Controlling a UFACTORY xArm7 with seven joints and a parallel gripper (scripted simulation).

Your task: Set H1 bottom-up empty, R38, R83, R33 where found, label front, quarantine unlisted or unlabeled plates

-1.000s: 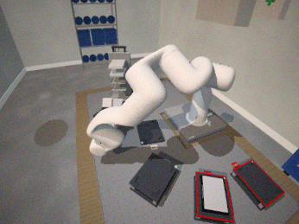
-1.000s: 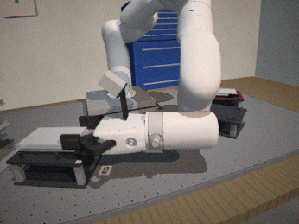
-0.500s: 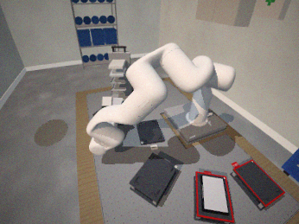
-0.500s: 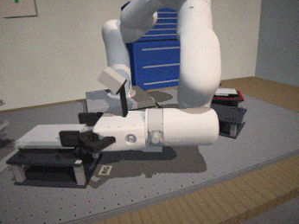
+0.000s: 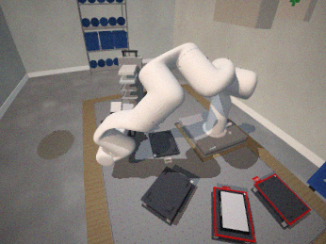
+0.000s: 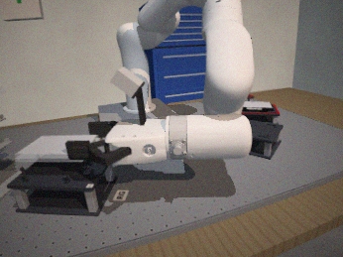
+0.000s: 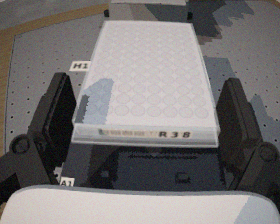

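Right now my hand is 20 mm past the white well plate, 50 mm to the left of it and 20 mm above it. The rest, counted from my hand: deck label H1 (30 mm ahead, 210 mm to the right, 120 mm below); then raised regrip nest RG (20 mm behind, 50 mm to the right, 70 mm below); then RG label (20 mm ahead, 50 mm to the left, 120 mm below).
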